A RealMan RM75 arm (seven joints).
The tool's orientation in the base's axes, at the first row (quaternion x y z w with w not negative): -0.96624 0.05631 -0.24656 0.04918
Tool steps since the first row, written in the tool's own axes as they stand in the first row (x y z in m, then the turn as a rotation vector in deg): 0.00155 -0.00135 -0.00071 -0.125 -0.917 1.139; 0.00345 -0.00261 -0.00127 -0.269 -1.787 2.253; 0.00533 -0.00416 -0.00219 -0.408 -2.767 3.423; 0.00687 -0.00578 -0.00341 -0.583 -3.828 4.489; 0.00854 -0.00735 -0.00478 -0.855 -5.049 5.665
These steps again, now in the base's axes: 0.00112 0.00108 0.00152 0.518 1.000 -0.941; 0.00262 0.00204 0.00305 1.003 1.954 -1.875; 0.00394 0.00326 0.00493 1.528 3.021 -2.843; 0.00484 0.00457 0.00692 1.979 4.165 -3.726; 0.00577 0.00581 0.00910 2.412 5.487 -4.731
